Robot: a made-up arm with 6 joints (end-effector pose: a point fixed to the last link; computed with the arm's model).
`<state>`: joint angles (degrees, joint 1 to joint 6).
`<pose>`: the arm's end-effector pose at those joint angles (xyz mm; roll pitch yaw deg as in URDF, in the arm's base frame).
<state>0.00 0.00 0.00 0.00 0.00 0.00</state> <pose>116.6 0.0 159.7 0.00 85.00 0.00</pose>
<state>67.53 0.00 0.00 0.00 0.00 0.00</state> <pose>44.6 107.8 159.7 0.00 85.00 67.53</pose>
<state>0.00 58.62 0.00 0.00 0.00 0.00</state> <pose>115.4 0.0 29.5 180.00 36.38 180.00</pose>
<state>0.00 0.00 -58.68 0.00 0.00 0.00</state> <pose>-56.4 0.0 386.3 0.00 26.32 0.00</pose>
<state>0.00 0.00 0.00 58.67 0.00 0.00</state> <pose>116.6 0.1 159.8 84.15 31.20 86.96</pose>
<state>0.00 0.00 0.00 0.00 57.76 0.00</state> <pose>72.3 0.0 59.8 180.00 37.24 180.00</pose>
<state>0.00 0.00 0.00 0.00 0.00 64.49</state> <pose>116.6 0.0 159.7 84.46 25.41 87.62</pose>
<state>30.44 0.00 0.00 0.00 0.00 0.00</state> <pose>100.6 59.1 159.7 0.00 85.00 30.44</pose>
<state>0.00 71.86 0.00 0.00 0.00 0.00</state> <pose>97.2 0.0 4.8 180.00 23.14 180.00</pose>
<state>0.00 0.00 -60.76 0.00 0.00 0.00</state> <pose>-66.2 0.0 390.3 0.00 24.24 0.00</pose>
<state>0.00 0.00 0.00 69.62 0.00 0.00</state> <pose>116.6 0.1 159.8 84.67 20.30 88.15</pose>
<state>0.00 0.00 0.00 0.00 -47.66 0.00</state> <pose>72.6 0.0 239.9 0.00 37.34 0.00</pose>
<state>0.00 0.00 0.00 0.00 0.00 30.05</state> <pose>116.6 0.0 159.7 80.09 59.58 81.43</pose>
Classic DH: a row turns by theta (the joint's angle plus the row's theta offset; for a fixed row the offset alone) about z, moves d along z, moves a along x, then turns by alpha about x. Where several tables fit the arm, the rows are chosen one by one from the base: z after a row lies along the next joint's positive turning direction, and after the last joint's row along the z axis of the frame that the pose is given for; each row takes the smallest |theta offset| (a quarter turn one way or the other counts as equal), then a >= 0, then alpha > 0; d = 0 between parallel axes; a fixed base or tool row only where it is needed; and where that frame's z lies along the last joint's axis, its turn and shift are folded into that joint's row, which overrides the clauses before.
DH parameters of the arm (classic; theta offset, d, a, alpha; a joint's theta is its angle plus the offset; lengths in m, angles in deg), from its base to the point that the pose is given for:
joint 1: 0 0.0957 0 -90
joint 2: 7.77 0 -0.173 0
joint 3: 77.23 0 -0.0155 90
joint 4: 0 0.1773 0 -90
joint 5: 0 0 0.0001 90
joint 6: 0 0.1132 0 0

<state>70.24 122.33 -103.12 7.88 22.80 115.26</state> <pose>122.0 357.4 131.7 132.29 -27.22 141.45</pose>
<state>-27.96 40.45 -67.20 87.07 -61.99 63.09</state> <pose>15.0 -120.9 363.5 -2.35 -73.40 87.56</pose>
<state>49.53 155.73 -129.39 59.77 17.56 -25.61</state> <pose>257.2 347.0 39.4 130.11 40.69 -174.31</pose>
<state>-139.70 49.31 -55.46 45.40 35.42 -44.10</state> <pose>-104.2 -149.7 263.0 172.23 75.88 57.46</pose>
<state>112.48 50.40 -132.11 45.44 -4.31 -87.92</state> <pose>42.2 -86.4 533.6 2.08 2.27 69.95</pose>
